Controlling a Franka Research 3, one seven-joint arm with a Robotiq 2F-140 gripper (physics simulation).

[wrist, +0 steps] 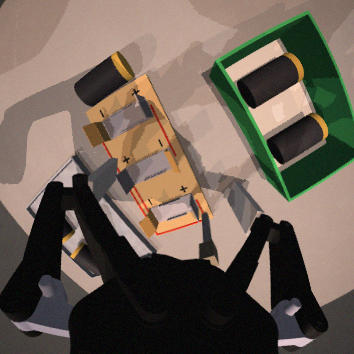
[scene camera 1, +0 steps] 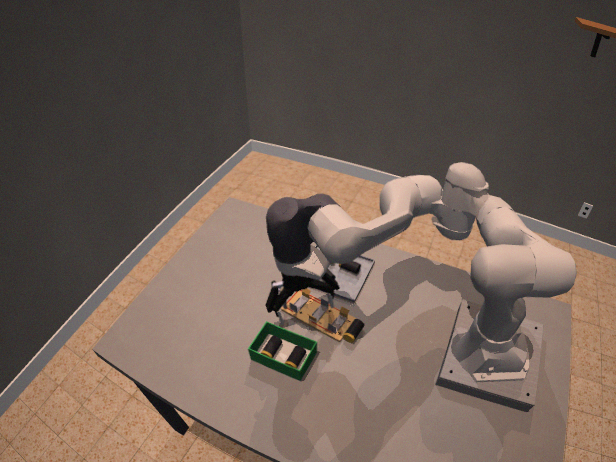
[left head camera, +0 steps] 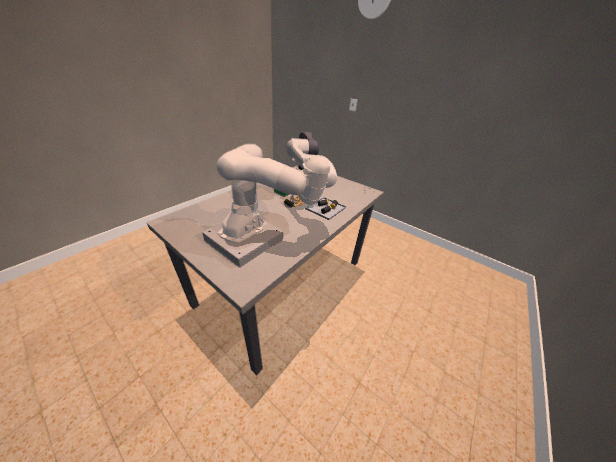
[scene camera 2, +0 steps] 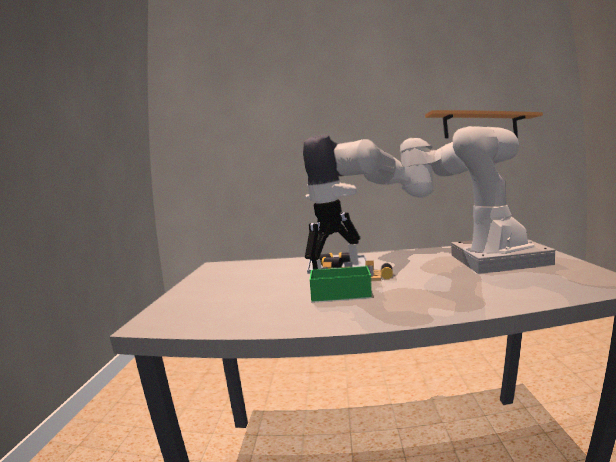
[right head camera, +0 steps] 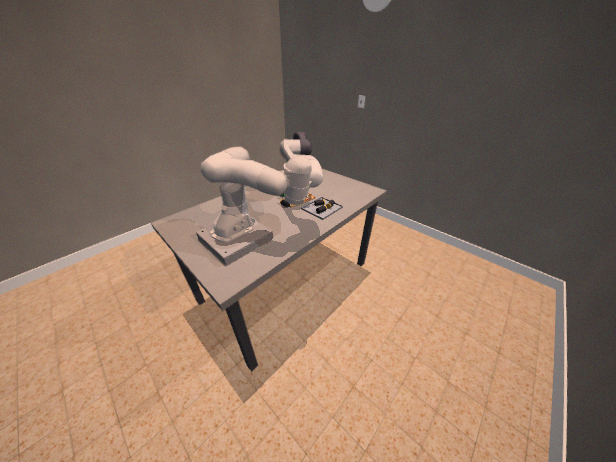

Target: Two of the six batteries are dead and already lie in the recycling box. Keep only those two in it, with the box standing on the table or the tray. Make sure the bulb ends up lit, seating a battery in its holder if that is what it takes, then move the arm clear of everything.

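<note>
My gripper (scene camera 1: 305, 306) (scene camera 2: 331, 261) (wrist: 174, 180) is open and empty, its fingers low on either side of the wooden holder board (wrist: 187, 172) at its bulb end. The three holders on the board are empty. One battery (scene camera 1: 354, 330) (scene camera 2: 386, 271) (wrist: 103, 80) lies off the board's far end, close against it. The green recycling box (scene camera 1: 275, 364) (scene camera 2: 340, 286) (wrist: 327, 65) stands on the table with two batteries (scene camera 1: 272, 346) (wrist: 270, 80) inside. A dark post (wrist: 207, 241), perhaps the bulb's, stands at the board's near end; no glow shows. Three batteries (left head camera: 326, 209) lie on the tray.
The grey tray (left head camera: 338, 209) (right head camera: 311, 209) (scene camera 1: 357, 285) lies beside the board, partly hidden by a finger in the wrist view. The box stands on the board's other side. The arm's base (scene camera 1: 480, 390) (scene camera 2: 515, 262) stands at the table's other end.
</note>
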